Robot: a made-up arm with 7 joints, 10 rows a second.
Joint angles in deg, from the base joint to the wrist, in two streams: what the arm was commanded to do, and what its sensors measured. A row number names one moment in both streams.
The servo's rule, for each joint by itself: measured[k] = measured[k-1] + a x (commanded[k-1-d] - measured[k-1]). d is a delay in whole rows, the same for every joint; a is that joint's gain. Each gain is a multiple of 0.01, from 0.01 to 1. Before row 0 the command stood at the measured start. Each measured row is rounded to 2 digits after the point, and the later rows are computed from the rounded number. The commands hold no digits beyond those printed.
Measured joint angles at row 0:
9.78 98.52 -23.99 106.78 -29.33 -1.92 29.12
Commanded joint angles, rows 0 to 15:
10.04 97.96 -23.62 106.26 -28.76 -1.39 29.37
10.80 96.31 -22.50 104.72 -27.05 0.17 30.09
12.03 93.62 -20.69 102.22 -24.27 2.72 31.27
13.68 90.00 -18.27 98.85 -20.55 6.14 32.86
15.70 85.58 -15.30 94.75 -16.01 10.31 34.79
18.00 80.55 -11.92 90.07 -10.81 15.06 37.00
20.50 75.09 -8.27 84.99 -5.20 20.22 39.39
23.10 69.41 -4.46 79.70 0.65 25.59 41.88
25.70 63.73 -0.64 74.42 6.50 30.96 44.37
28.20 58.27 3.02 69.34 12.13 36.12 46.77
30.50 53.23 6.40 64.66 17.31 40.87 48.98
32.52 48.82 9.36 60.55 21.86 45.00 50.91
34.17 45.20 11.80 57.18 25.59 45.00 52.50
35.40 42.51 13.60 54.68 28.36 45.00 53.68
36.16 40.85 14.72 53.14 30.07 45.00 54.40
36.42 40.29 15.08 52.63 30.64 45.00 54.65
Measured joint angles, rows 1 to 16:
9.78 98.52 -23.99 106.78 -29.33 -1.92 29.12
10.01 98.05 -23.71 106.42 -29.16 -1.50 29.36
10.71 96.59 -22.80 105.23 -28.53 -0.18 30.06
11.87 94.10 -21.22 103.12 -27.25 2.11 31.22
13.46 90.66 -19.01 100.13 -25.24 5.29 32.79
15.43 86.39 -16.23 96.36 -22.47 9.26 34.71
17.69 81.48 -13.00 91.96 -18.97 13.84 36.91
20.16 76.11 -9.45 87.08 -14.84 18.88 39.29
22.75 70.48 -5.71 81.91 -10.19 24.18 41.78
25.35 64.81 -1.91 76.67 -5.18 29.54 44.27
27.86 59.32 1.79 71.54 0.01 34.74 46.67
30.18 54.20 5.25 66.72 5.20 39.58 48.89
32.24 49.68 8.33 62.40 10.20 43.86 50.83
33.94 45.92 10.93 58.75 14.82 44.76 52.43
35.22 43.06 12.93 55.90 18.88 44.95 53.63
36.05 41.20 14.27 53.97 22.24 44.99 54.37
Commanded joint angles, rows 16 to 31:
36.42 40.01 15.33 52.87 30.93 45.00 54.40
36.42 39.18 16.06 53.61 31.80 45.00 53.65
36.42 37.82 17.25 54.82 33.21 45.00 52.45
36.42 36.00 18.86 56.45 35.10 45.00 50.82
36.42 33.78 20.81 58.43 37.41 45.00 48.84
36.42 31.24 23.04 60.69 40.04 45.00 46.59
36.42 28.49 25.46 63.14 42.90 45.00 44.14
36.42 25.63 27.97 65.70 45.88 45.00 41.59
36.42 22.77 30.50 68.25 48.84 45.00 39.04
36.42 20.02 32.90 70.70 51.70 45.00 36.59
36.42 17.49 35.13 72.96 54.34 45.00 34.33
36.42 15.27 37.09 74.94 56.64 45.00 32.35
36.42 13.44 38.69 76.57 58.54 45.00 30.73
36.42 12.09 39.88 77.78 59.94 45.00 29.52
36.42 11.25 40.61 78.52 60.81 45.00 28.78
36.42 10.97 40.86 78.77 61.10 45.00 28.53
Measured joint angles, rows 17 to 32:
36.38 40.44 14.88 53.03 24.76 45.00 54.64
36.42 40.08 15.22 52.92 26.61 45.00 54.41
36.42 39.32 15.85 53.40 28.17 45.00 53.68
36.42 38.06 16.90 54.39 29.68 45.00 52.50
36.42 36.33 18.37 55.83 31.31 45.00 50.89
36.42 34.19 20.20 57.65 33.14 45.00 48.92
36.42 31.71 22.33 59.78 35.21 45.00 46.68
36.42 29.01 24.68 62.13 37.52 45.00 44.24
36.42 26.17 27.15 64.63 40.03 45.00 41.70
36.42 23.31 29.66 67.16 42.67 45.00 39.15
36.42 20.55 32.09 69.64 45.38 45.00 36.69
36.42 17.98 34.37 71.96 48.07 45.00 34.42
36.42 15.70 36.41 74.05 50.64 45.00 32.43
36.42 13.80 38.12 75.81 53.01 45.00 30.80
36.42 12.36 39.44 77.19 55.09 45.00 29.57
36.42 11.43 40.32 78.12 56.81 45.00 28.81

